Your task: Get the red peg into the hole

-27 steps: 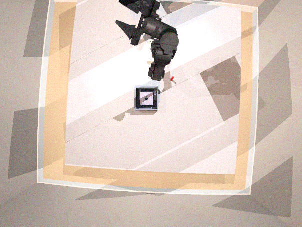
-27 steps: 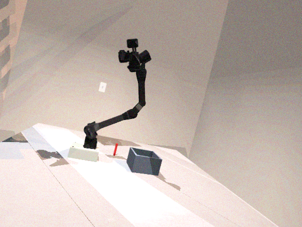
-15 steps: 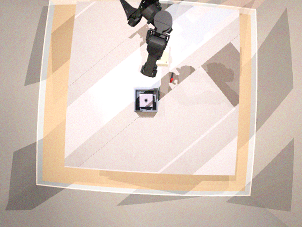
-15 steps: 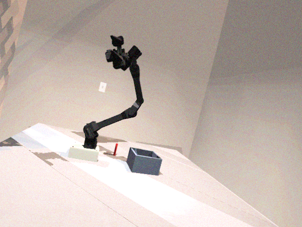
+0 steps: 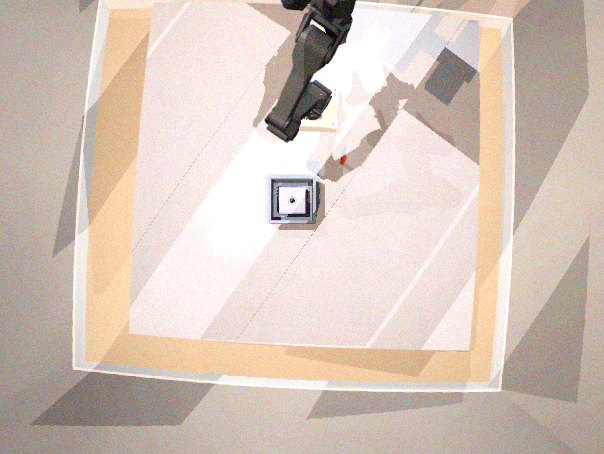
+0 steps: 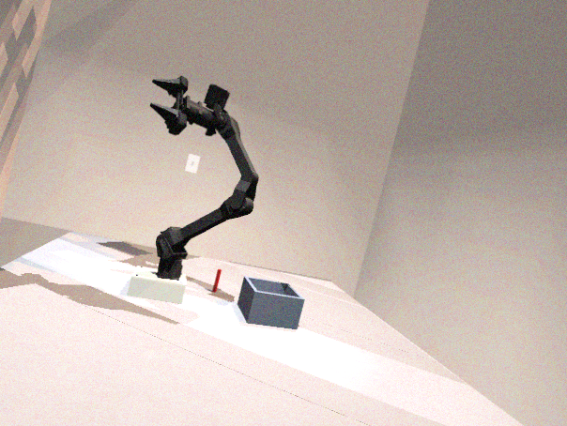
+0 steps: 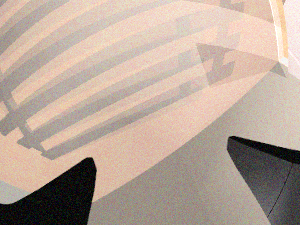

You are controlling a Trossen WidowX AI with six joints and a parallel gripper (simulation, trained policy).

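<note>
Now: the red peg 35 cm ahead of my gripper tip, 11 cm to the left of it and 54 cm below it. The rest, counted from my gripper tip: pale plate (47 cm ahead, 9 cm to the right, 53 cm below); then blue-grey box (47 cm ahead, 9 cm to the right, 55 cm below).
</note>
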